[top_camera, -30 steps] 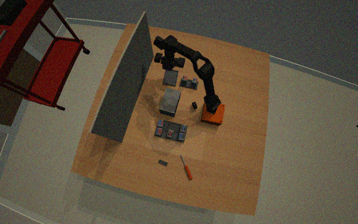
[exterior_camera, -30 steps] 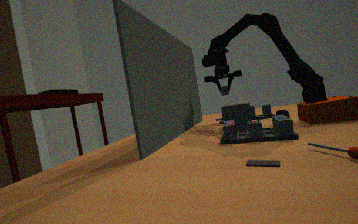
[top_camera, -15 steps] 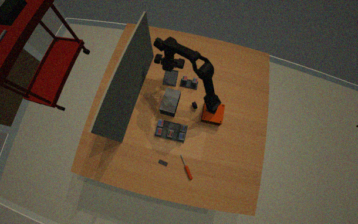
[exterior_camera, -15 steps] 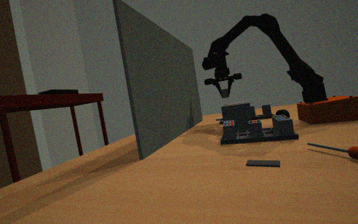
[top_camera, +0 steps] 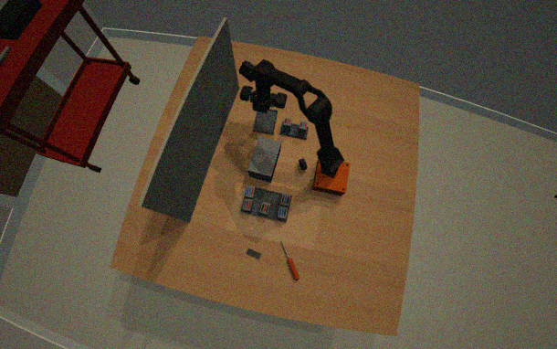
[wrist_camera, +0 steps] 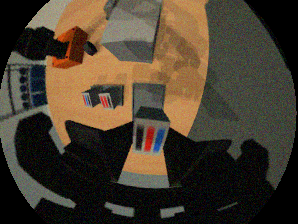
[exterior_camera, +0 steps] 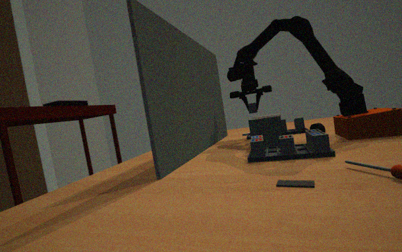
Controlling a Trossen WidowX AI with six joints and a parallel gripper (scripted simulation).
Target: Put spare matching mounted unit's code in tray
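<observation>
The flat grey tray lies 12 cm below my gripper tip and 1 cm behind it. Also, from my gripper tip: spare part (2 cm above); then grey box-shaped mounted unit (21 cm to the left, 10 cm behind, 7 cm below); then tall grey panel (24 cm to the left, 15 cm ahead, 10 cm above).
</observation>
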